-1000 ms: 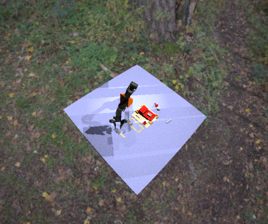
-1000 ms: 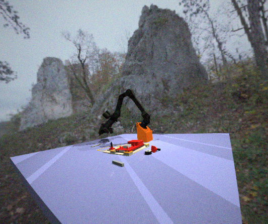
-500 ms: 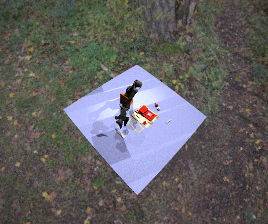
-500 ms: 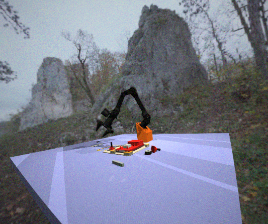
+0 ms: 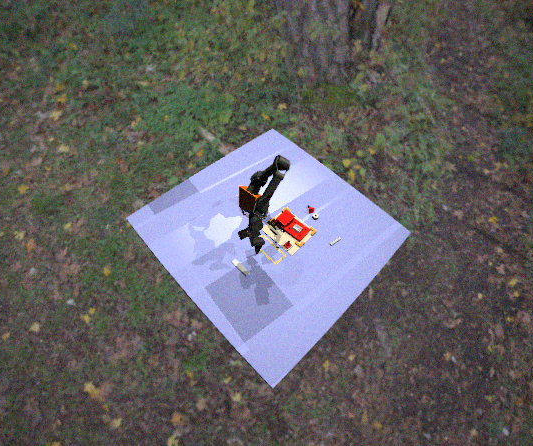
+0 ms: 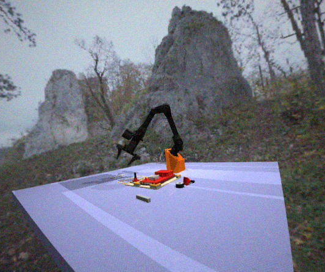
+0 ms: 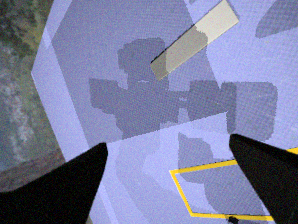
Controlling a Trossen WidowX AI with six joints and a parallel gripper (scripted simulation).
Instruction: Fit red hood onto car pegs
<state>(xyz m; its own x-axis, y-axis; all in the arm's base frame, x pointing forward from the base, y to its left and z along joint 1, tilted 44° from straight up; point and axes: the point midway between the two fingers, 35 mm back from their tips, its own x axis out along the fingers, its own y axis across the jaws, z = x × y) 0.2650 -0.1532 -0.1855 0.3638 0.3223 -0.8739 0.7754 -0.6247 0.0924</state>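
My gripper tip is now 32 cm to the right of the red hood, 7 cm above it and 5 cm past it. Also, from my gripper tip: white wheel 49 cm to the left, 10 cm below, 6 cm ahead.
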